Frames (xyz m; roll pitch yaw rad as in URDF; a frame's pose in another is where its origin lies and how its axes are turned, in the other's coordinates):
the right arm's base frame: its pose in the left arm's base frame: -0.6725 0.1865 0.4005 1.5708 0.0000 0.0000
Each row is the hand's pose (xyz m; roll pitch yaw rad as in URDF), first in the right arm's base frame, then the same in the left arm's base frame.
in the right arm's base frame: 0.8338 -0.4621 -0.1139 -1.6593 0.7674 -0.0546
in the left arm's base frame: 0.1613 0.3004 -0.0616 -0.0506 0.0393 0.7681
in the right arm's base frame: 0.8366 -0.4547 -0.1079 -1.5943 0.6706 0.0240
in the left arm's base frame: 0.1641 0.2944 -0.0542 -0.0384 -0.0188 0.6707
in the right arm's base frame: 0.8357 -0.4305 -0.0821 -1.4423 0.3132 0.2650
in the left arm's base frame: 0.1632 0.2686 -0.0300 0.0451 -0.2518 0.3238
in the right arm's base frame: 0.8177 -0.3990 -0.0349 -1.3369 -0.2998 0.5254
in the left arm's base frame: 0.1452 0.2214 0.0015 0.4035 -0.4997 -0.3432
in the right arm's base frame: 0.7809 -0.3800 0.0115 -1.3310 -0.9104 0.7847
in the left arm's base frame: 0.1084 0.1750 0.0205 0.9076 -0.4483 -1.0682
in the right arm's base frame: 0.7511 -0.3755 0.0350 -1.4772 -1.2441 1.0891
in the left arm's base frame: 0.0786 0.1515 0.0250 1.1600 -0.2884 -1.4151
